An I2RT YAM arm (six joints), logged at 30 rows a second.
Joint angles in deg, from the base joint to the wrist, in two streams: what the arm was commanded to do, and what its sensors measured. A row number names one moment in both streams.
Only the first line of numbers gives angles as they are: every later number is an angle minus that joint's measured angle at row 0.
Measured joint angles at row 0: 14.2 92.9 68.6 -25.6 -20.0 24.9
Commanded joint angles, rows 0 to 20: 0.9 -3.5 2.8 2.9 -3.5 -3.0; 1.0 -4.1 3.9 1.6 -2.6 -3.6; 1.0 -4.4 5.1 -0.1 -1.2 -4.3; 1.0 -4.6 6.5 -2.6 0.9 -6.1; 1.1 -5.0 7.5 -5.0 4.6 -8.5; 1.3 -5.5 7.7 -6.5 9.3 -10.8; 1.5 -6.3 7.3 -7.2 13.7 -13.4; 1.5 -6.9 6.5 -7.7 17.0 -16.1; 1.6 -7.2 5.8 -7.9 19.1 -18.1; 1.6 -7.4 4.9 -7.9 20.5 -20.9; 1.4 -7.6 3.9 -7.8 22.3 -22.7; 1.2 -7.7 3.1 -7.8 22.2 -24.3; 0.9 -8.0 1.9 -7.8 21.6 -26.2; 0.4 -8.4 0.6 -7.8 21.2 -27.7; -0.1 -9.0 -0.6 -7.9 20.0 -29.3; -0.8 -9.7 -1.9 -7.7 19.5 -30.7; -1.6 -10.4 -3.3 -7.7 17.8 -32.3; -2.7 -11.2 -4.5 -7.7 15.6 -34.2; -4.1 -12.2 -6.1 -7.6 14.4 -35.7; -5.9 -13.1 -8.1 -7.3 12.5 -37.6; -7.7 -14.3 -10.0 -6.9 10.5 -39.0
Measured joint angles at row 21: -4.0 -10.7 -6.7 -6.7 15.0 -31.4
